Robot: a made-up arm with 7 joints.
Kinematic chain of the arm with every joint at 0, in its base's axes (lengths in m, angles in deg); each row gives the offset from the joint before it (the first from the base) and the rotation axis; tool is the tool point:
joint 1: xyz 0 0 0.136 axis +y
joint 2: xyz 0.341 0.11 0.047 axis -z
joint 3: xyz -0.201 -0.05 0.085 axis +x
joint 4: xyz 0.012 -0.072 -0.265 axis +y
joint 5: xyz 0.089 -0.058 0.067 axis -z
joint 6: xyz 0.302 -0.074 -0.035 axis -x
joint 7: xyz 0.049 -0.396 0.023 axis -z
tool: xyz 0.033 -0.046 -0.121
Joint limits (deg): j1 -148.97..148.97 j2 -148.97..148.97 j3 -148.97..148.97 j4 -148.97..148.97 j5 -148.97..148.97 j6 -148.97..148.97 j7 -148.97..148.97
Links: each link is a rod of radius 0.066 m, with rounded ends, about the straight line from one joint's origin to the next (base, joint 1, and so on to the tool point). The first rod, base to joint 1, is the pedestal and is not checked.
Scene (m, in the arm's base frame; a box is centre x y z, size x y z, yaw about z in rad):
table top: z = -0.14
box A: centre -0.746 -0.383 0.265 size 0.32 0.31 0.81 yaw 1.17
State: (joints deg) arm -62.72 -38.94 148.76 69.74 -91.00 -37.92 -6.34
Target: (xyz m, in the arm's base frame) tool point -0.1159 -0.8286 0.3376
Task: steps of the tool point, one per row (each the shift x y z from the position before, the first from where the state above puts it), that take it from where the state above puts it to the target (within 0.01 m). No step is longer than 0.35 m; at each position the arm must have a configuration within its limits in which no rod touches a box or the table.
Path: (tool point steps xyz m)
1: 0.1292 -0.0643 0.1486
2: 0.1837 -0.0521 0.1278
3: 0.2251 -0.0217 0.0825
4: 0.2363 0.0180 0.0181
5: 0.2081 0.0550 -0.0497
6: 0.1451 0.0770 -0.1023
7: -0.2424 -0.1744 0.0899
8: -0.2305 -0.1738 -0.0520
9: -0.1476 -0.1500 -0.1486
10: -0.0439 -0.1099 -0.1716
11: 0.0258 -0.0674 -0.0531
12: 0.0527 -0.0663 -0.0508
13: 0.0791 -0.0587 -0.0421
14: 0.1015 -0.0446 -0.0278

